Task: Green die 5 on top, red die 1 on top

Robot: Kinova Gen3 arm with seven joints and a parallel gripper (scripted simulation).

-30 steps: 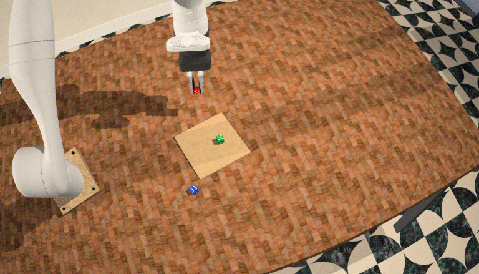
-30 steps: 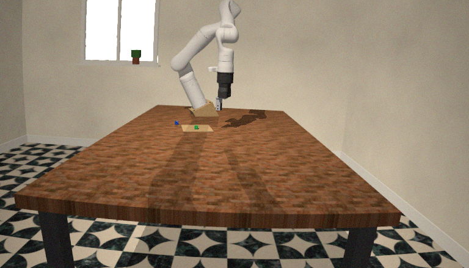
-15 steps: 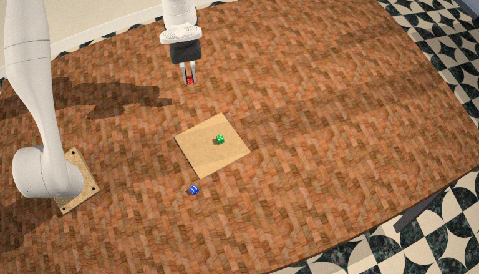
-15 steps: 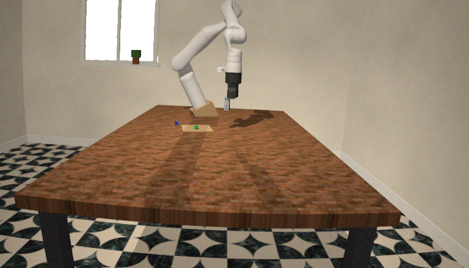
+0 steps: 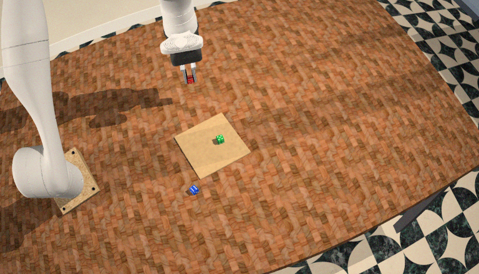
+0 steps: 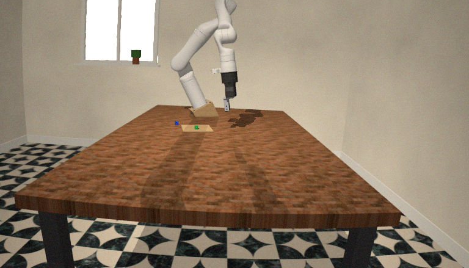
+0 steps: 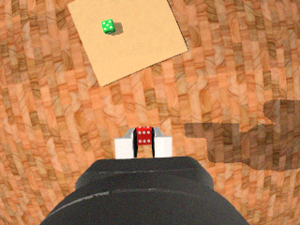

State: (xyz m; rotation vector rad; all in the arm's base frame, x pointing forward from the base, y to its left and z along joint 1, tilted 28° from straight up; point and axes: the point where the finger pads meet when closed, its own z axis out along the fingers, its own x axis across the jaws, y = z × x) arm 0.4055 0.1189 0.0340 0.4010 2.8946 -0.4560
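Right now my hand is 140 mm to the left of the tan mat, 110 mm above it and 20 mm past it. The rest, counted from my hand: green die: 140 mm to the right, 100 mm below; red die: 10 mm below; blue die: 230 mm to the right, 110 mm behind, 100 mm below.
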